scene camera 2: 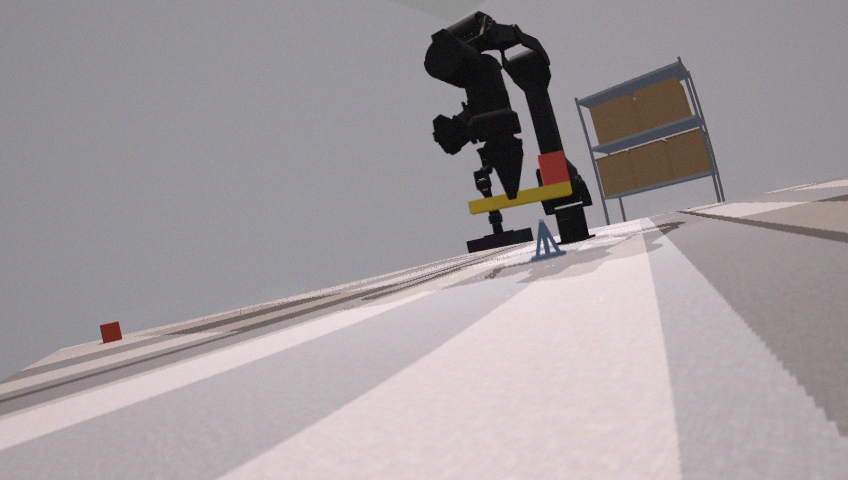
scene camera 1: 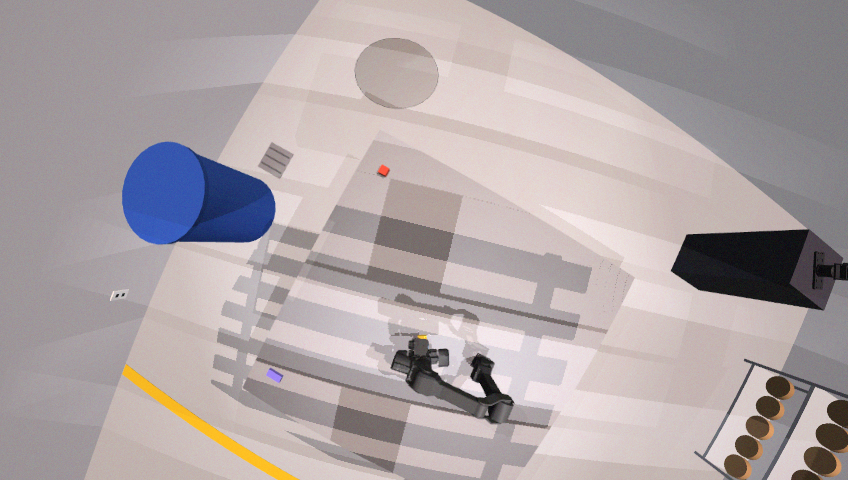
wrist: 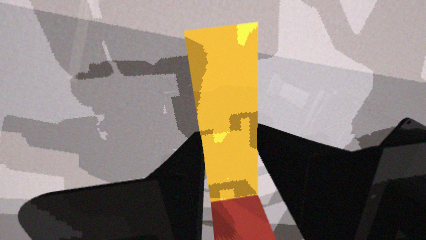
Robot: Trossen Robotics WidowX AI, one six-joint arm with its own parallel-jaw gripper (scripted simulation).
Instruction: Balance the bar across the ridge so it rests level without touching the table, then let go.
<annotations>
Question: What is my gripper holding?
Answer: A yellow bar.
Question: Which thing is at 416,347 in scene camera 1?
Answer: My gripper.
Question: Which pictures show my gripper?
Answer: Scene camera 2, scene camera 1 and the wrist view: all of them.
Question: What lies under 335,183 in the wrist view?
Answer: My gripper.
</annotations>
